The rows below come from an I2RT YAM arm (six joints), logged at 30 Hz.
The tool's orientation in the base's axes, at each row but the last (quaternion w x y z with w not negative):
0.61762 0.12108 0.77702 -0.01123
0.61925 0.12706 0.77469 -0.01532
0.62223 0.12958 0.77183 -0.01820
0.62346 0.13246 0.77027 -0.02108
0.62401 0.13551 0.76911 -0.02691
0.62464 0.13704 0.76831 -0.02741
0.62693 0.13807 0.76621 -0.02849
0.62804 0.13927 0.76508 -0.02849
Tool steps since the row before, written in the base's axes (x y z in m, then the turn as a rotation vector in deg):
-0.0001 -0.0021 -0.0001 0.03 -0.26 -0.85
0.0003 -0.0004 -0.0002 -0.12 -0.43 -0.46
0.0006 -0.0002 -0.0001 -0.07 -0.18 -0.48
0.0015 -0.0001 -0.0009 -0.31 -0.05 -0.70
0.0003 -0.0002 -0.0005 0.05 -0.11 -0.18
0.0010 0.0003 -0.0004 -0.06 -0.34 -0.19
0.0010 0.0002 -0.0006 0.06 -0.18 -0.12
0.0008 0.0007 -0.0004 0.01 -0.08 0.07
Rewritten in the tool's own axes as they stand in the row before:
-0.0002 -0.0021 0.0003 0.77 -0.36 0.27
0.0001 -0.0003 0.0004 0.39 -0.50 0.07
-0.0001 -0.0001 0.0006 0.44 -0.25 0.08
0.0006 0.0001 0.0017 0.73 -0.21 -0.13
0.0004 -0.0002 0.0004 0.15 -0.12 0.11
0.0003 0.0005 0.0010 0.13 -0.37 0.06
0.0004 0.0004 0.0010 0.07 -0.17 0.12
0.0004 0.0008 0.0007 -0.08 -0.07 0.01

